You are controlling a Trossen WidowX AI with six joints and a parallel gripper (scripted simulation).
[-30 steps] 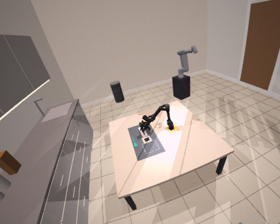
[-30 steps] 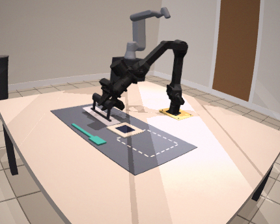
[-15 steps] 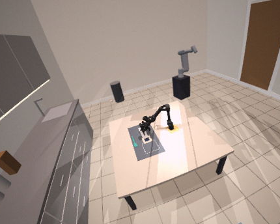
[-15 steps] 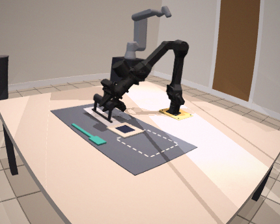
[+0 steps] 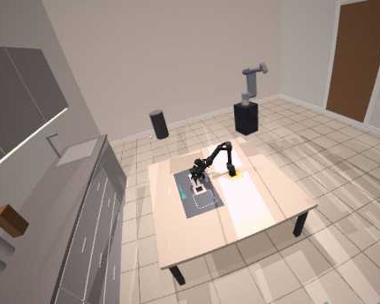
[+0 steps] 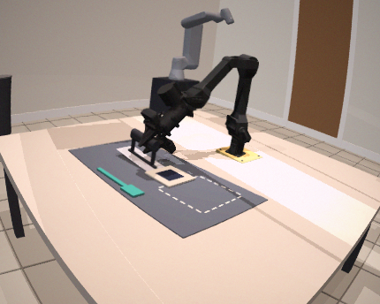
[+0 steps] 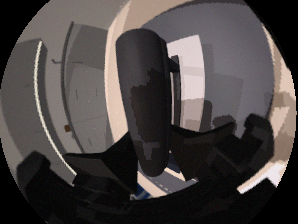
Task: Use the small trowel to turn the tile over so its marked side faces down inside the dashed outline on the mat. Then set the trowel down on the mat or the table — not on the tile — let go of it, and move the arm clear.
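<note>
Right now the dark grey mat is 80 mm below my gripper tip, 70 mm to the left of it and 10 mm ahead of it. Also, from my gripper tip: tile: 120 mm to the left, 50 mm below, 10 mm behind; flat green tool: 150 mm ahead, 60 mm to the left, 50 mm below.
</note>
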